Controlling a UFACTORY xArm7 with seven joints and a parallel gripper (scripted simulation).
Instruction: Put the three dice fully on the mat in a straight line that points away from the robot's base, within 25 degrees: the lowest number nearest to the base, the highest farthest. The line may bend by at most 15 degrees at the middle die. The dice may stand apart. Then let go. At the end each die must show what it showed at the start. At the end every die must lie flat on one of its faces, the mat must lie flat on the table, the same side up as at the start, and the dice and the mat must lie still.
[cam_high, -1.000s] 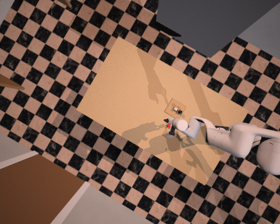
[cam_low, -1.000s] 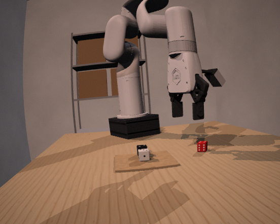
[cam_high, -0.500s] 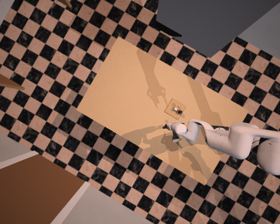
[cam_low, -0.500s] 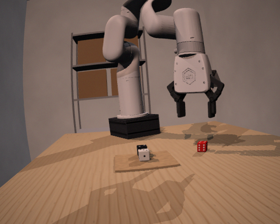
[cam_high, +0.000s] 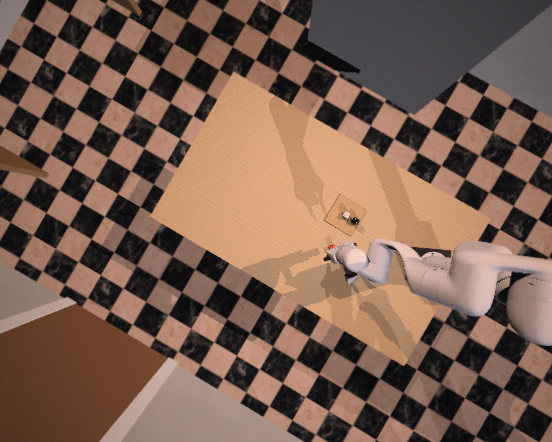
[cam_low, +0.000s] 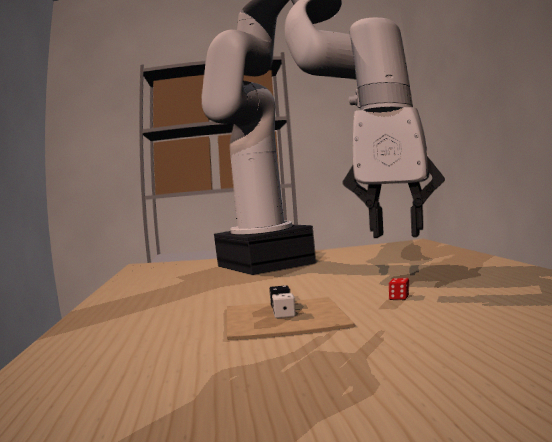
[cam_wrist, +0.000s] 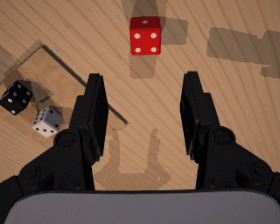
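Now: the red die 90 mm below my hand. Round my hand: white die 10 mm ahead, 160 mm to the right, 90 mm below; thin mat 10 mm ahead, 160 mm to the right, 100 mm below; black die 40 mm behind, 160 mm to the right, 90 mm below.
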